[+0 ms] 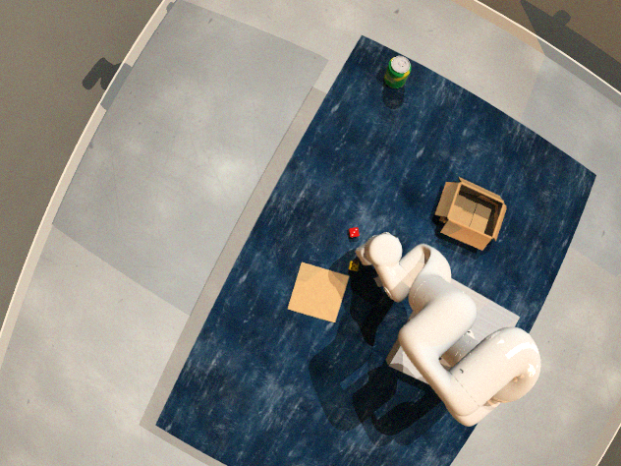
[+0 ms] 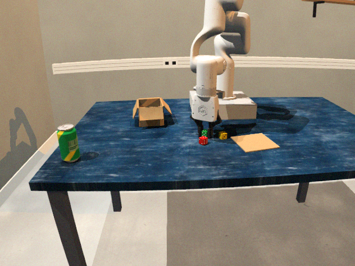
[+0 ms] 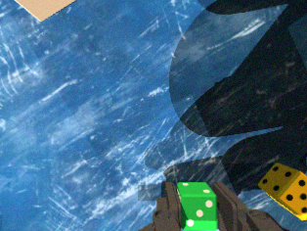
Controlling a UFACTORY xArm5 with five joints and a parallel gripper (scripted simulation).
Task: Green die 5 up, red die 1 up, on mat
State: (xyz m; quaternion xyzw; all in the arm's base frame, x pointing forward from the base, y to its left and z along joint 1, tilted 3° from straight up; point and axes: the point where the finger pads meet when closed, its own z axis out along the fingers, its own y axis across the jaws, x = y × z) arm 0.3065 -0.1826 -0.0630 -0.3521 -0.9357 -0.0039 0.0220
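The green die lies 10 mm below my hand. Round my hand: red die (70 mm ahead, 30 mm to the right, 10 mm below); mat (170 mm to the left, 110 mm ahead, 20 mm below); yellow die (60 mm to the left, 40 mm ahead, 10 mm below).
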